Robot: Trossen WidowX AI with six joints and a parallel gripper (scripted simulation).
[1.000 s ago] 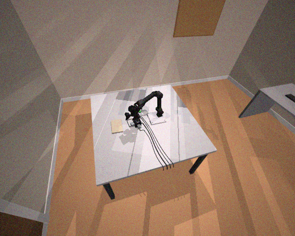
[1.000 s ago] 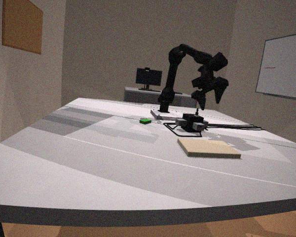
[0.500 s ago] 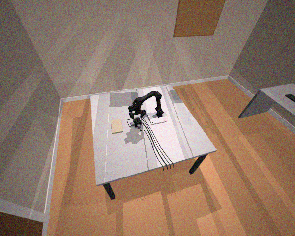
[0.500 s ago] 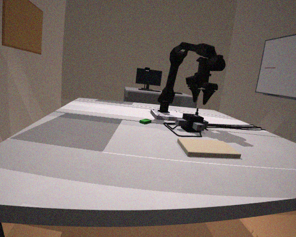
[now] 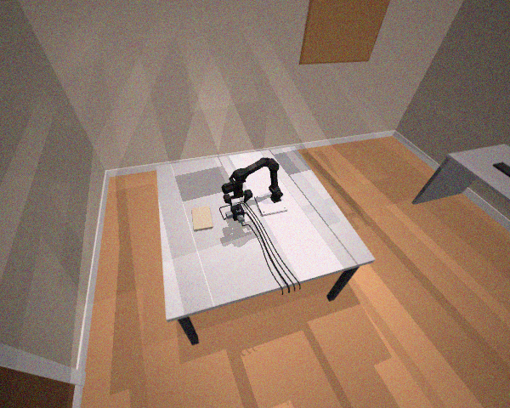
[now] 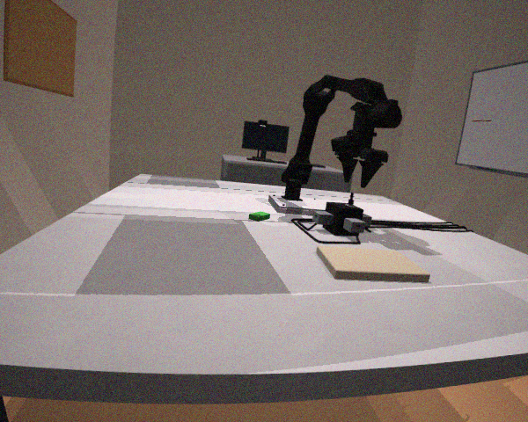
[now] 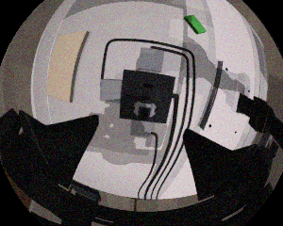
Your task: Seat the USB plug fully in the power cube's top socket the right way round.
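My gripper tip is 40 mm above the USB plug. Also, from my gripper tip: flat beige block: 230 mm ahead, 90 mm to the right, 130 mm below; then small green block: 120 mm behind, 220 mm to the right, 130 mm below.
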